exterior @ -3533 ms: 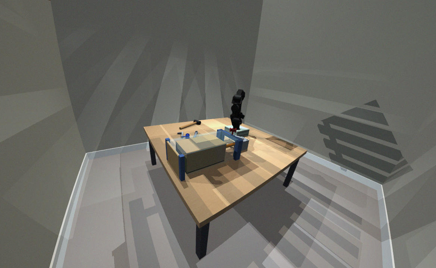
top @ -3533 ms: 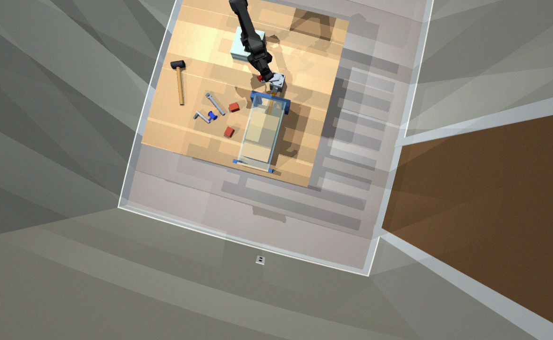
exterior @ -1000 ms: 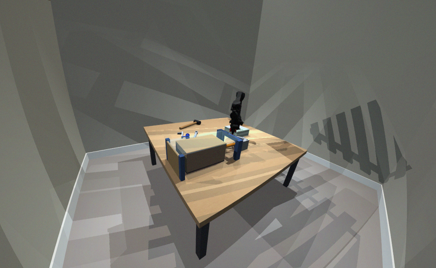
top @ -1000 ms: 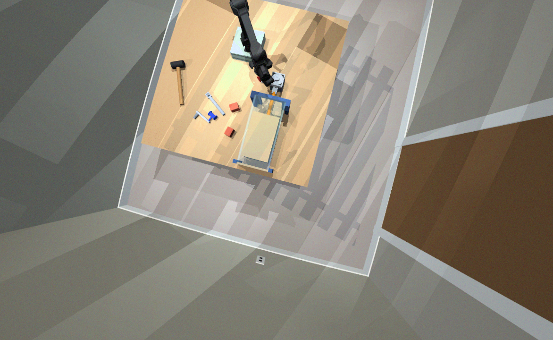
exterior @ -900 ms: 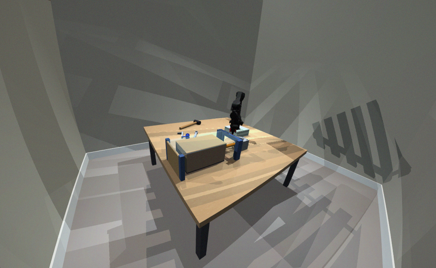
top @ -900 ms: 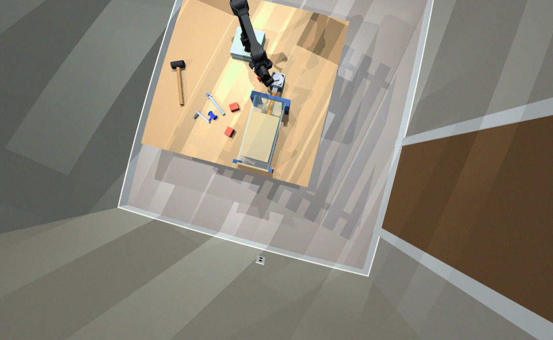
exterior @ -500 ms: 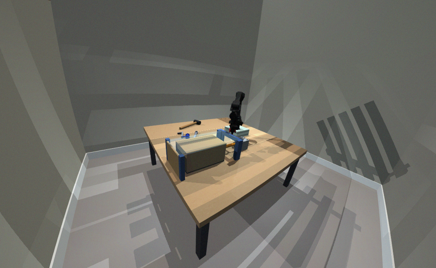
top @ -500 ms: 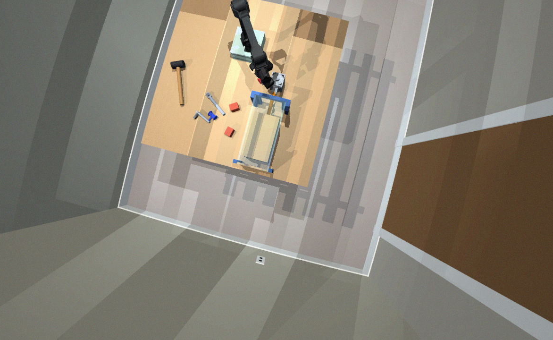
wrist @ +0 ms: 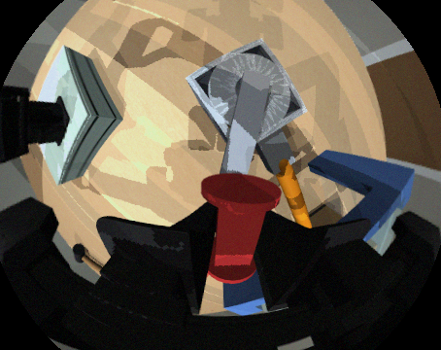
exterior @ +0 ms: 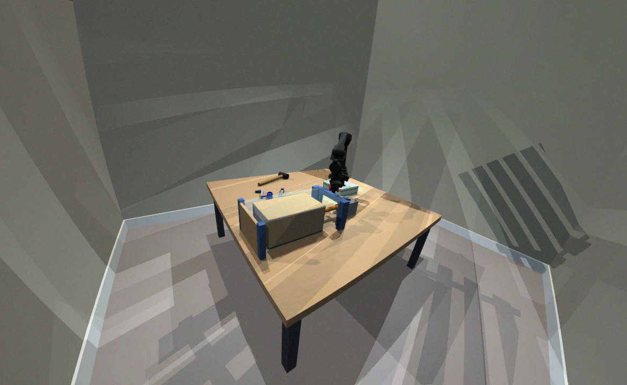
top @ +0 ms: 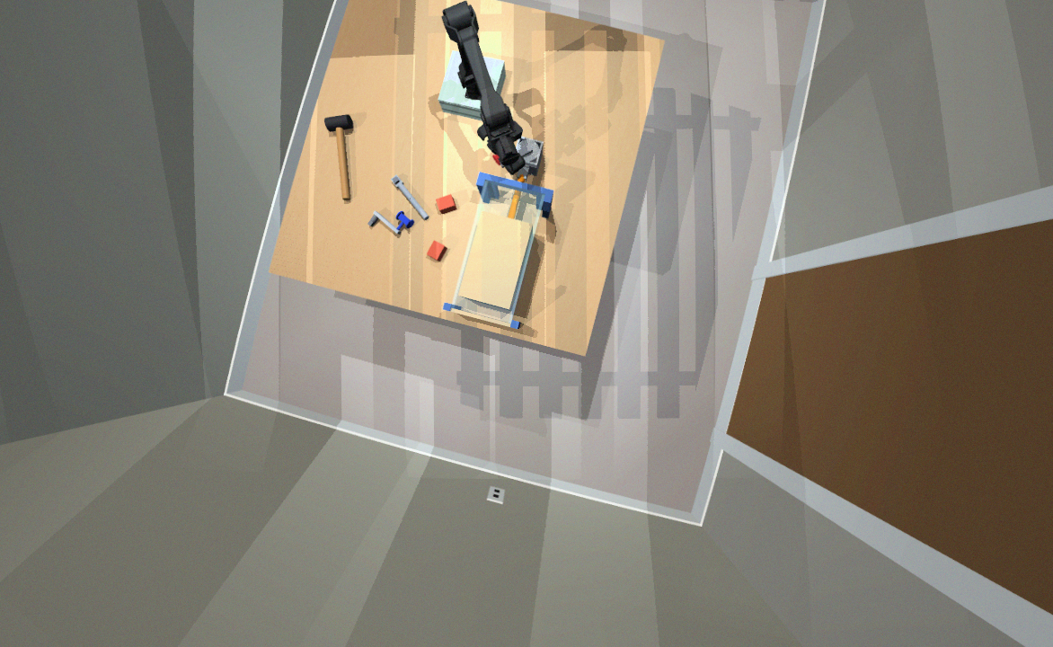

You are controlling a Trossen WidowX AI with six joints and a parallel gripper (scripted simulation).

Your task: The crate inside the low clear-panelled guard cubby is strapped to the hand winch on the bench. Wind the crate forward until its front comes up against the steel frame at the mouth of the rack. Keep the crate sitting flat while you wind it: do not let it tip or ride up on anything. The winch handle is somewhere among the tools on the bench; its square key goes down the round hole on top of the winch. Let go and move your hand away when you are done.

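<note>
My gripper tip is now 30 mm to the right of the winch handle, 20 mm past it and 10 mm above it. Round my gripper tip: orange strap (70 mm to the left, 50 mm below); then red knob (20 mm above); then blue steel frame (90 mm ahead, 70 mm to the left, 10 mm below).
</note>
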